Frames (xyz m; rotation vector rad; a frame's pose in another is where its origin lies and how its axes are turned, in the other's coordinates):
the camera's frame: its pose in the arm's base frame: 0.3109 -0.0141 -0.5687 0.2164 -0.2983 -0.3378
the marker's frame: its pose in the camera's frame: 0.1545 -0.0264 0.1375 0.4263 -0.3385 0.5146
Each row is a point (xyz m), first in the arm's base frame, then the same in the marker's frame.
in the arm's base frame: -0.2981 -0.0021 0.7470
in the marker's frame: 0.2990 0.7493 1.0870
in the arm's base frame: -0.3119 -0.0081 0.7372
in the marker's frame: 0.2822 0.7455 1.0921
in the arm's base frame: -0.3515 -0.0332 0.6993
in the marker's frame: 0.2271 0.7243 1.1043
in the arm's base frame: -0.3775 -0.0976 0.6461
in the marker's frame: 0.1708 0.6588 1.1184
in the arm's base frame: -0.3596 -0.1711 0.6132
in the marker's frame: 0.1601 0.5772 1.1235
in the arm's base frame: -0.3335 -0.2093 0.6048
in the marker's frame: 0.1727 0.5319 1.1216
